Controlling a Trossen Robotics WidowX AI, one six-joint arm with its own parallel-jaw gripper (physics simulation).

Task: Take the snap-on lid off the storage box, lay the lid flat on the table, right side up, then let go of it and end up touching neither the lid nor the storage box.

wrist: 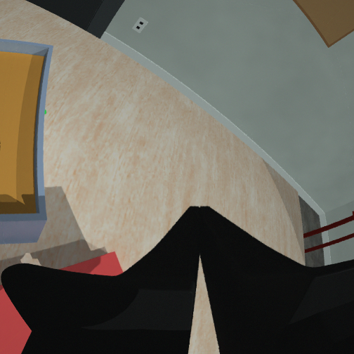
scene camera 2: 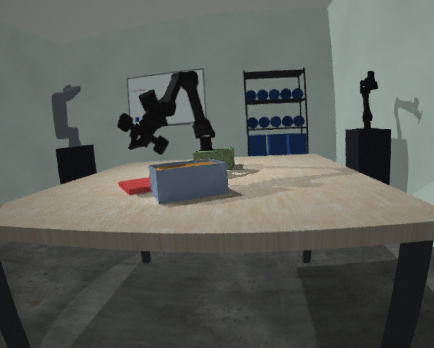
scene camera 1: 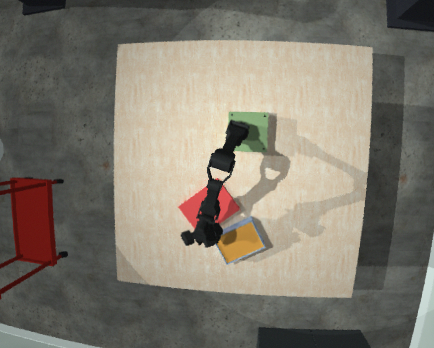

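Note:
The red lid [scene camera 1: 227, 201] [scene camera 2: 134, 186] [wrist: 12, 322] lies flat on the table, a plain smooth face up, beside the storage box. Arm and gripper partly cover it. The blue-grey storage box [scene camera 1: 240, 224] [scene camera 2: 190, 184] [wrist: 22, 230] stands upright and uncovered, its inside orange. A narrow gap seems to part it from the lid; part of that side is hidden. My gripper [scene camera 1: 207, 243] [scene camera 2: 131, 147] [wrist: 197, 215] is shut and empty, its fingertips together. It hangs in the air above the lid's near side, left of the box, apart from both.
The arm's base stands by a green box [scene camera 1: 257, 119] [scene camera 2: 228, 158] at the back of the wooden table [scene camera 1: 155, 100] [scene camera 2: 300, 210]. A red chair-like frame [scene camera 1: 34, 220] stands on the floor left of the table. A rack [scene camera 2: 275, 101] stands behind.

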